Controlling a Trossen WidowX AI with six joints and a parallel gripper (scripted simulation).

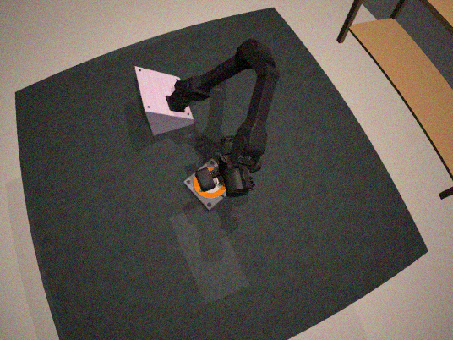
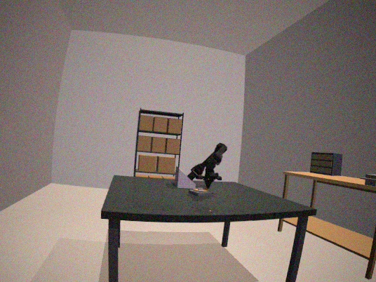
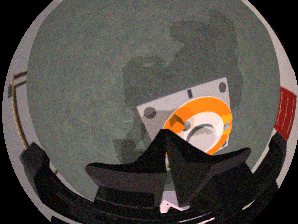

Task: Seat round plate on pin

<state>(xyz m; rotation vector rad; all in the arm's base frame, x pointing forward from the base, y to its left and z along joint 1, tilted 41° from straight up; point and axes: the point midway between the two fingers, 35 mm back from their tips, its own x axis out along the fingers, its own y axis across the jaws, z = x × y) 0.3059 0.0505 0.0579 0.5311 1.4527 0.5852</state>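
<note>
Right now my gripper tip is 50 mm to the left of the square grey base, 20 mm above it and 10 mm past it.
</note>
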